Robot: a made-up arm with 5 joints. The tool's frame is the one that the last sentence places.
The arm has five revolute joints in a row. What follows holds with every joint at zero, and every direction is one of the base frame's. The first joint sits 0.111 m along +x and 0.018 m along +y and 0.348 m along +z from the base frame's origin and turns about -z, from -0.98 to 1.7 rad. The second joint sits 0.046 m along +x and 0.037 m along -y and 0.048 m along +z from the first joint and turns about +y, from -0.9 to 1.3 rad. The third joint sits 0.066 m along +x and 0.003 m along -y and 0.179 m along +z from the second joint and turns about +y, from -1.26 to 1.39 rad. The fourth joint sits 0.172 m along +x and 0.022 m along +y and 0.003 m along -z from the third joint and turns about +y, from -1.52 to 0.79 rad. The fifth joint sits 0.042 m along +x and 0.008 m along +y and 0.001 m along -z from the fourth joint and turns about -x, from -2.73 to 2.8 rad. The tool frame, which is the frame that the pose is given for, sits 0.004 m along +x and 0.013 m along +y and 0.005 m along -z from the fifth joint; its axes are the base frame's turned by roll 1.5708, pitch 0 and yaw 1.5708 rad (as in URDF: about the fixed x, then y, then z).
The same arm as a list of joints. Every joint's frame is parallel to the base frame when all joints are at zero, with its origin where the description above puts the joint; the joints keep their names.
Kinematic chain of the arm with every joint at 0, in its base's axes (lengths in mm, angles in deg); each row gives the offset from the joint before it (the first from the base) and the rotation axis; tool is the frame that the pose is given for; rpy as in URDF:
joint 1: xyz 111.0 18.0 348.0 axis -z
joint 2: xyz 46.0 -37.0 48.0 axis +y
joint 3: xyz 66.0 -3.0 179.0 axis +y
joint 4: xyz 172.0 22.0 -3.0 axis +y
joint 5: xyz 42.0 8.0 -1.0 axis -x
tool: xyz 4.0 13.0 -5.0 rpy 90.00 0.00 90.00
Joint limits (deg, base to tool): -56.15..97.40 -51.57..74.48 -72.19..79.64 -87.09..45.26 -156.42..160.43

